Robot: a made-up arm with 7 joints.
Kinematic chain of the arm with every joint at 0, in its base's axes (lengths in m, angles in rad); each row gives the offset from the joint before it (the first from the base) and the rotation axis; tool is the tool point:
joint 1: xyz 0 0.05 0 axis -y
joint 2: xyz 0 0.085 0 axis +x
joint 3: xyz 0 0 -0.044 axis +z
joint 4: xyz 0 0 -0.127 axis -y
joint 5: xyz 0 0 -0.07 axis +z
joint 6: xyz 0 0 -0.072 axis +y
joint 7: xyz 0 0 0 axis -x
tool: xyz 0 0 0
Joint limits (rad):
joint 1: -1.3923..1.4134
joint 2: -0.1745..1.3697
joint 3: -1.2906..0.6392
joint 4: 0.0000..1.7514
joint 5: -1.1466..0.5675
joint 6: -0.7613..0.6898
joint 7: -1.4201..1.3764
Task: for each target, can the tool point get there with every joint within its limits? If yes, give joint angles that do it. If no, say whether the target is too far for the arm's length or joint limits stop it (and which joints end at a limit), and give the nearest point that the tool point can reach.
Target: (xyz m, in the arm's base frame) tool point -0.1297 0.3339 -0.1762
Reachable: yes | joints -1.0209 0.6637 0.3682 0.6714 -1.0127 -0.3699 -1.1155
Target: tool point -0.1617 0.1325 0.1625
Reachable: no: joint limits stop it (at a limit: joint 1, joint 2, joint 3, joint 4) | nearest point -0.0344 0.2942 0.1190 | short by 0.210 m
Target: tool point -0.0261 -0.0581 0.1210
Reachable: no: joint limits stop it (at a limit: joint 1, joint 2, joint 4) | nearest point 0.1318 -0.0091 0.0503 | short by 0.180 m
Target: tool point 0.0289 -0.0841 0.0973
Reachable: no: joint limits stop it (at a limit: joint 1, joint 2, joint 4) | nearest point 0.1292 -0.0147 0.0398 | short by 0.135 m
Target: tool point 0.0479 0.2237 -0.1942
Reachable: yes | joints -0.4812 0.8330 -0.3697 1.6024 -0.0515 0.4667 -1.1672
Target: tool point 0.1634 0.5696 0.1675
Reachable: no: too far | nearest point 0.0971 0.4108 0.0648 | short by 0.200 m
